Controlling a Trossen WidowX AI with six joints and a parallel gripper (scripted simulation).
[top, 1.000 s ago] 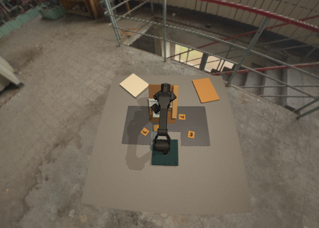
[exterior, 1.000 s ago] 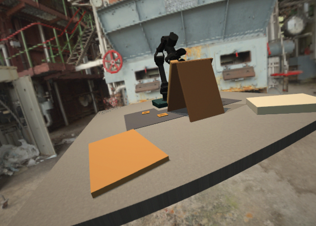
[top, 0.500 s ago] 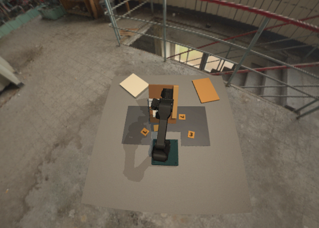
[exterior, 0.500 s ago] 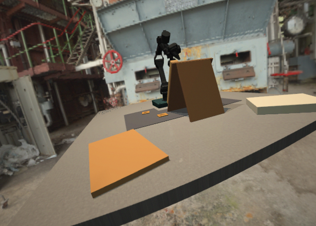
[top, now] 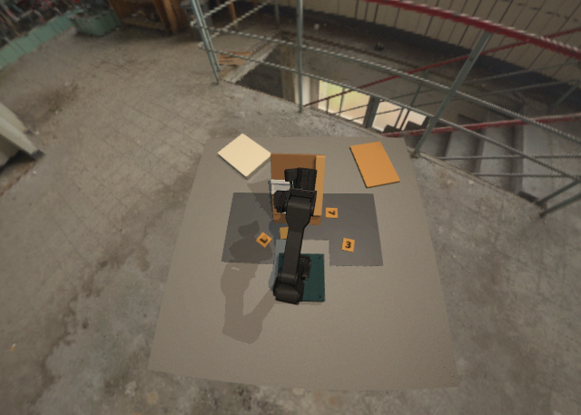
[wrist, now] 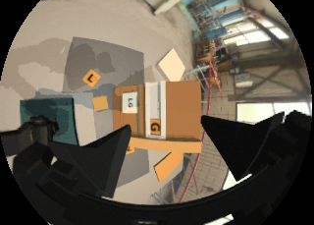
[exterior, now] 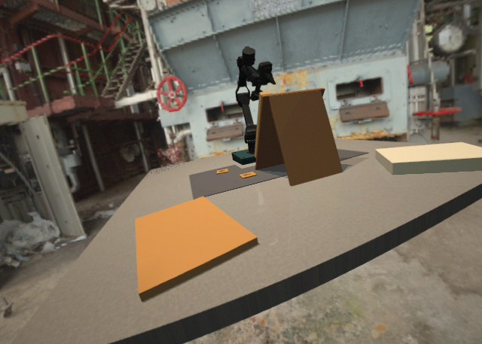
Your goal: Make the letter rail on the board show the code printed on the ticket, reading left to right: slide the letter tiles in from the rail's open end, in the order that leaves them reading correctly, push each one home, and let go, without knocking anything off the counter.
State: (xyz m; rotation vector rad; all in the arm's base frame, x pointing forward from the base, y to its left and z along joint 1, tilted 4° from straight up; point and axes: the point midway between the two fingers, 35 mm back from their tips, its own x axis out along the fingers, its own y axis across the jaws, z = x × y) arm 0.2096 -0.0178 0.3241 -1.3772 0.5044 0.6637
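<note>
The orange tile marked l is 320 mm below my gripper tip, 160 mm to the left of it and 60 mm behind it. From my gripper tip the other things lie so: white ticket (240 mm below, 60 mm ahead, 30 mm to the left); orange tile marked g (150 mm below, 100 mm ahead, 70 mm to the right); dark mat (320 mm below, 60 mm behind, 30 mm to the right).
</note>
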